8 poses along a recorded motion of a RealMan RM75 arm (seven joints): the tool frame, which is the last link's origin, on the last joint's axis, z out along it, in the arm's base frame.
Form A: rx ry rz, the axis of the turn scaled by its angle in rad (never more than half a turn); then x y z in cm.
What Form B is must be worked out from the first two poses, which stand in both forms.
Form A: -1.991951 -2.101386 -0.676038 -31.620 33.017 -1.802
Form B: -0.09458 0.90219 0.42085 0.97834 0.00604 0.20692 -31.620 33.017 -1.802
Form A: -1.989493 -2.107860 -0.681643 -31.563 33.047 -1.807
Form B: -0.09968 0.90228 0.41948 0.97705 0.00899 0.21283 -31.563 33.047 -1.807
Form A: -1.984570 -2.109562 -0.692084 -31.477 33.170 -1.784
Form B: -0.10429 0.90003 0.42316 0.97579 0.01035 0.21846 -31.477 33.170 -1.784
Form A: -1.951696 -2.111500 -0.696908 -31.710 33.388 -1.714
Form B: -0.12023 0.89087 0.43806 0.97660 0.02689 0.21336 -31.710 33.388 -1.714
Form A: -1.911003 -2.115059 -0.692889 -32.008 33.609 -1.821
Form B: -0.13884 0.88045 0.45336 0.97803 0.05004 0.20235 -32.008 33.609 -1.821
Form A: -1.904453 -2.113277 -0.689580 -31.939 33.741 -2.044
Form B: -0.14021 0.87853 0.45664 0.97878 0.05338 0.19783 -31.939 33.741 -2.044
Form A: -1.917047 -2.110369 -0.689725 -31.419 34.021 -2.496
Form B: -0.13340 0.88159 0.45277 0.97882 0.04562 0.19955 -31.419 34.021 -2.496
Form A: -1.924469 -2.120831 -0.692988 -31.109 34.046 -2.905
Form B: -0.13593 0.88572 0.44386 0.97692 0.04532 0.20873 -31.109 34.046 -2.905
